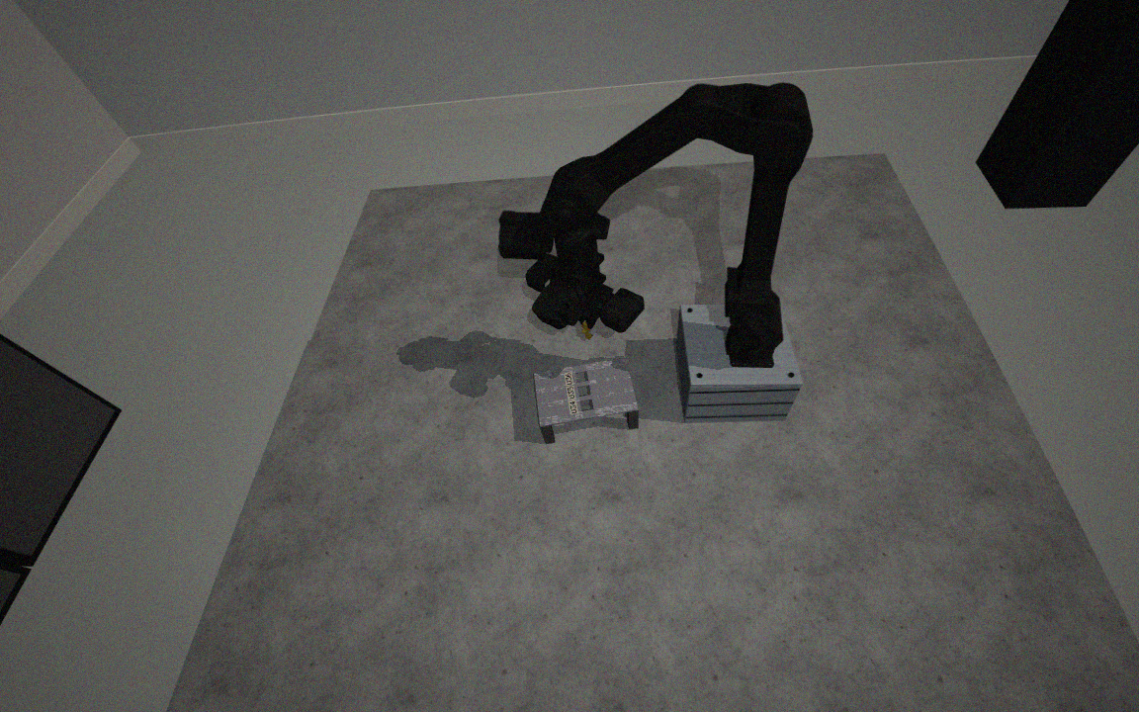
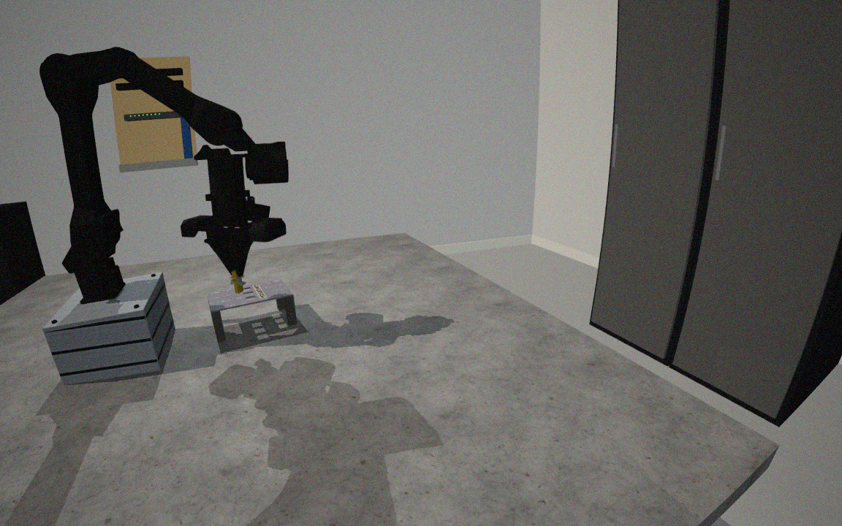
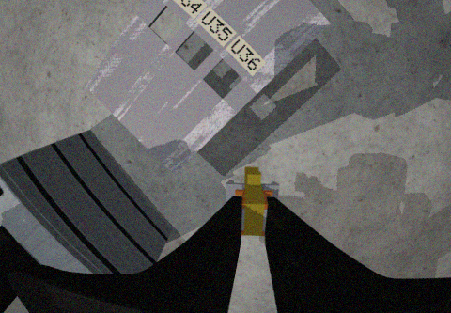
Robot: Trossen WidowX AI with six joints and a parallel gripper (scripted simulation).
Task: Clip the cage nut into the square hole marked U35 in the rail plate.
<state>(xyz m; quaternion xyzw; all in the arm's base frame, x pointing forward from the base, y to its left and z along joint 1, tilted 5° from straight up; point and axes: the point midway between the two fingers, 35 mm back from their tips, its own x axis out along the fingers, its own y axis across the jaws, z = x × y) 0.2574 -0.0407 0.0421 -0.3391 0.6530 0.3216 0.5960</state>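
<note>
Now: gripper tip 9 cm to the right of the label, 7 cm above it and 3 cm short of it. Round my gripper tip: cage nut (1 cm below).
</note>
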